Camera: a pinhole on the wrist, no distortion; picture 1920 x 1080 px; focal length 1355.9 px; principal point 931.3 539.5 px. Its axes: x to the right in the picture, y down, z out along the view. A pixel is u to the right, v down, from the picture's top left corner.
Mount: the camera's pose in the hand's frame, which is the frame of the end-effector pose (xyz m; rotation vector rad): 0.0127 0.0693 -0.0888 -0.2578 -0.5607 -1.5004
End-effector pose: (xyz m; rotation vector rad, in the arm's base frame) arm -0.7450 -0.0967 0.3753 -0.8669 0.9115 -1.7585
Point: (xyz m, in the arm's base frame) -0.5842 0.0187 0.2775
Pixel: outside the picture
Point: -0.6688 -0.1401 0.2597
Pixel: 827 657
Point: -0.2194 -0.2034 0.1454
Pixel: 708 539
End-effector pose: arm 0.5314 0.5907 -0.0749 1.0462 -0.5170 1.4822
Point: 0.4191 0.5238 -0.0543
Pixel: 1046 374
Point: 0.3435 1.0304 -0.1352
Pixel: behind the camera
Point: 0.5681 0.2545 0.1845
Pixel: 1626 891
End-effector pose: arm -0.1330 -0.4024 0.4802 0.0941 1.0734 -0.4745
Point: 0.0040 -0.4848 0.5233
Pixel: outside the picture
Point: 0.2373 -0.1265 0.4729
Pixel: 486 947
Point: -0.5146 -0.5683 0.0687
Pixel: behind the camera
